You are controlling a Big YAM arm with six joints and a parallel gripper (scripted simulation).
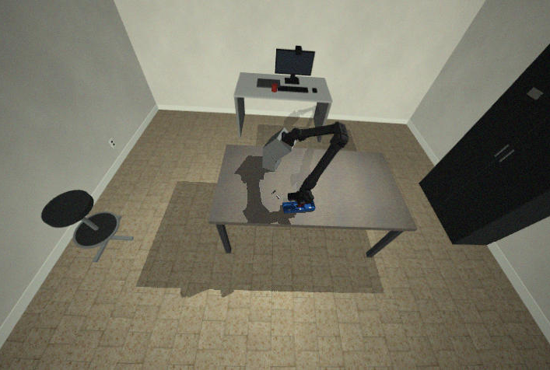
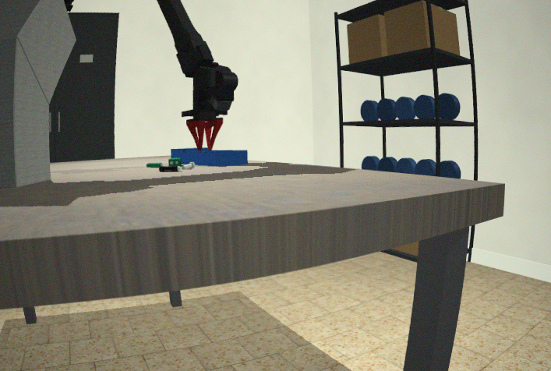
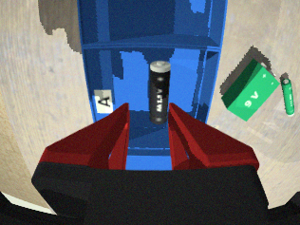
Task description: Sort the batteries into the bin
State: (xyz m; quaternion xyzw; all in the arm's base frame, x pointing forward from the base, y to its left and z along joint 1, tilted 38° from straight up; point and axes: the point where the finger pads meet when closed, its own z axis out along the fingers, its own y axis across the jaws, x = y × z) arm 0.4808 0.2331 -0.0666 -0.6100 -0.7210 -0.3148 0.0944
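Now: hand 2 cm above the blue tray. Also, from my hand: green 9 V battery: 9 cm behind, 3 cm to the right, 3 cm below; then white bolt: 8 cm behind, 17 cm to the right, 4 cm below; then thin green battery: 14 cm behind, 3 cm to the right, 4 cm below.
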